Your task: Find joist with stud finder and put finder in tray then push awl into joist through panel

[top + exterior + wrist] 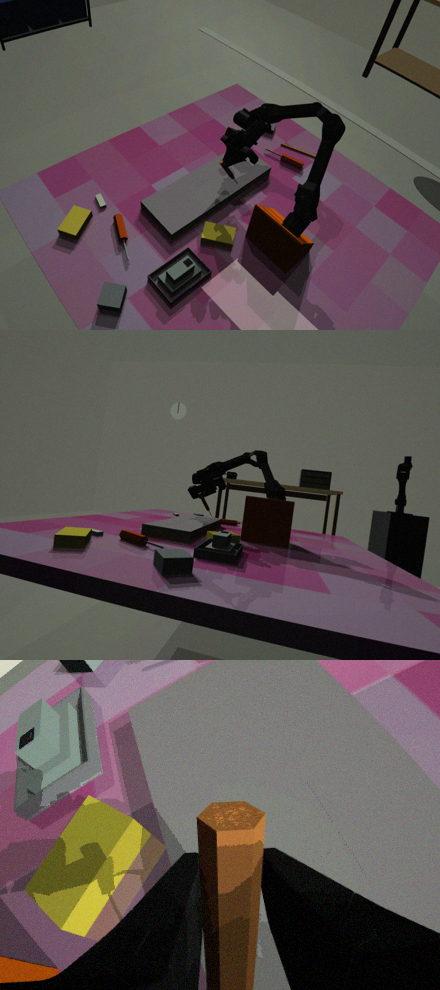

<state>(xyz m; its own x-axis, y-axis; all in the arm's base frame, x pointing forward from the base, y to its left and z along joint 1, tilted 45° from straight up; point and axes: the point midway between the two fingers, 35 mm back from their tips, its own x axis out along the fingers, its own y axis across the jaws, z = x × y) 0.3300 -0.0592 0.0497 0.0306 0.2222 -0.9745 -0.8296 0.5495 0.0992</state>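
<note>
The awl is 4 cm below my gripper tip, 3 cm behind it and 2 cm to the right of it. Also, from my gripper tip: indicator light (32 cm to the left, 15 cm behind, 9 cm below); tray (35 cm to the left, 15 cm behind, 14 cm below); stud finder (34 cm to the left, 15 cm behind, 10 cm below).
</note>
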